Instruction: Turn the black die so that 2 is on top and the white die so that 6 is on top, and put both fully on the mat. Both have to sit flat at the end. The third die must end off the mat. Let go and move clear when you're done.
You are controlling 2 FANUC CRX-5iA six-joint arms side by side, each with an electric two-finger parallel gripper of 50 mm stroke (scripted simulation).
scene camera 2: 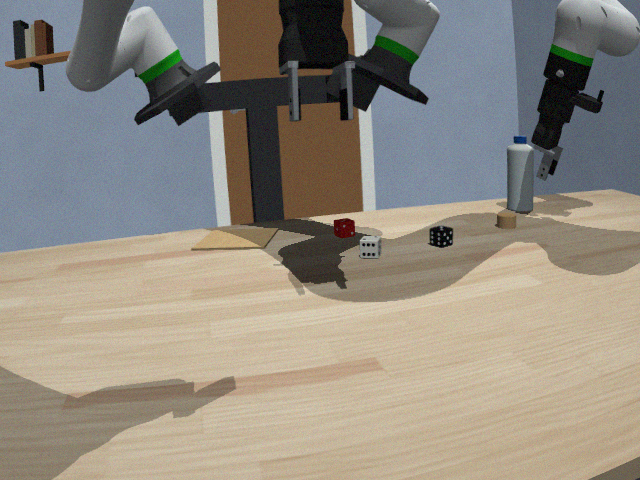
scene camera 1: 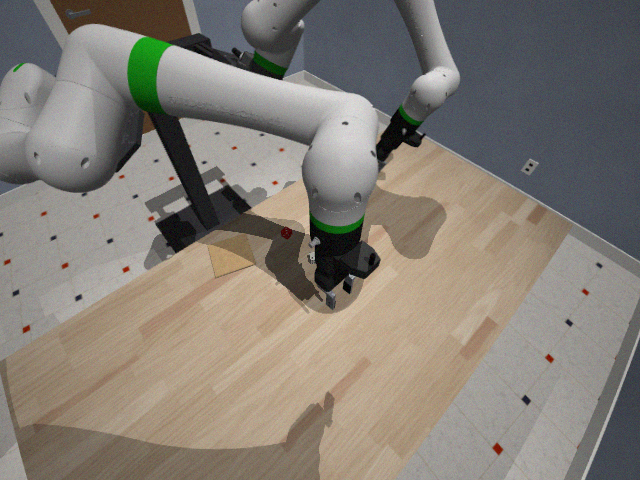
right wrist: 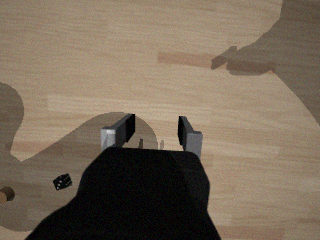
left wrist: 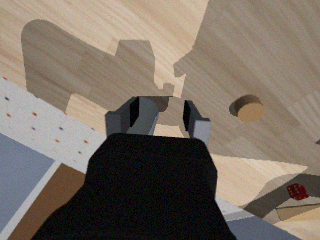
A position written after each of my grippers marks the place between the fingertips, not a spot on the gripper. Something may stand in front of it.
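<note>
Scene camera 2 shows a tan mat (scene camera 2: 237, 238), a grey bottle (scene camera 2: 520, 157), my left gripper (scene camera 2: 544, 175) and my right gripper (scene camera 2: 321, 120). Scene camera 1 also shows the tan mat (scene camera 1: 229, 255). The left wrist view contains my left gripper (left wrist: 161, 108) and the grey bottle (left wrist: 145, 124). In the right wrist view the tan mat is out of frame; the grey bottle is likewise out of frame in the right wrist view.
</note>
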